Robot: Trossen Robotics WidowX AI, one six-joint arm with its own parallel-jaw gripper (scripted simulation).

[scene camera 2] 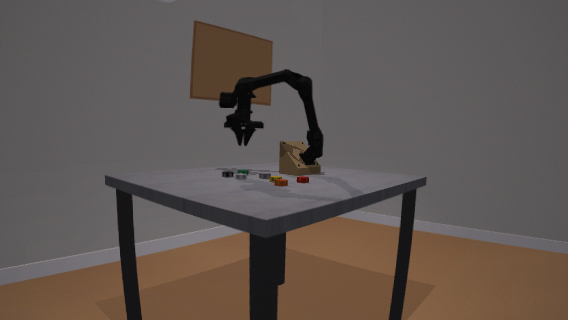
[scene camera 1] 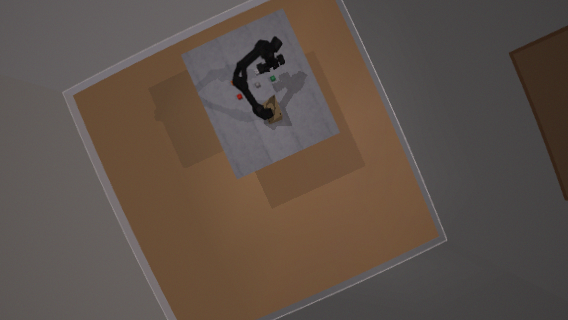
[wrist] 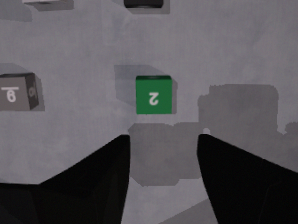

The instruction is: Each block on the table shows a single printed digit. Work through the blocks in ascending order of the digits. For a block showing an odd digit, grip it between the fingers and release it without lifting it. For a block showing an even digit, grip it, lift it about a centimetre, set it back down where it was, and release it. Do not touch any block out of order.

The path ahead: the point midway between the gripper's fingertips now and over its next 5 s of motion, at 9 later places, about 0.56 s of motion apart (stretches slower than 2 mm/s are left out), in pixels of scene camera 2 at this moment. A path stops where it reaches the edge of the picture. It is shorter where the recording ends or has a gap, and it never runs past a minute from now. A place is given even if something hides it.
The gripper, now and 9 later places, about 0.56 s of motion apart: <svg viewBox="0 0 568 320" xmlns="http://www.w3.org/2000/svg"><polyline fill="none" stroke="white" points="242,145 252,144 276,150 277,171 277,178 277,179 278,169 279,149 245,145 229,153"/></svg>
